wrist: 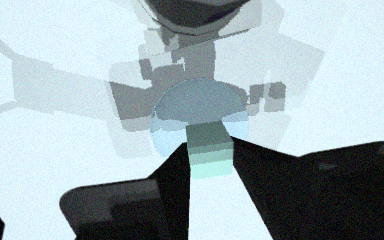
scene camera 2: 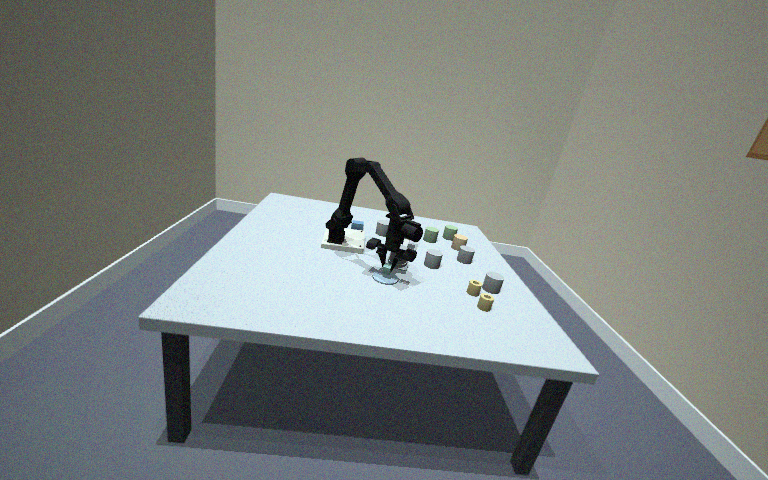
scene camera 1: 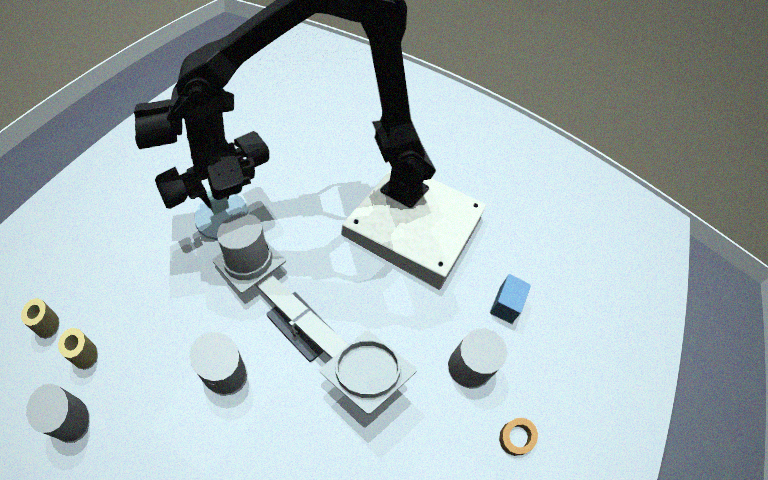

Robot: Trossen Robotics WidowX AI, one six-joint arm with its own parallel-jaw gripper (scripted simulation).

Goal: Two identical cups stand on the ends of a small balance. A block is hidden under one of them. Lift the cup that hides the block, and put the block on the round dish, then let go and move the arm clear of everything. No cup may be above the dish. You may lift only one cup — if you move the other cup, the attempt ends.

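Observation:
Scene camera 1: my gripper (scene camera 1: 217,202), a balance beam (scene camera 1: 367,371). Wrist view: pale green block (wrist: 210,148), held by my gripper (wrist: 206,144). Scene camera 2: gripper again (scene camera 2: 387,269).

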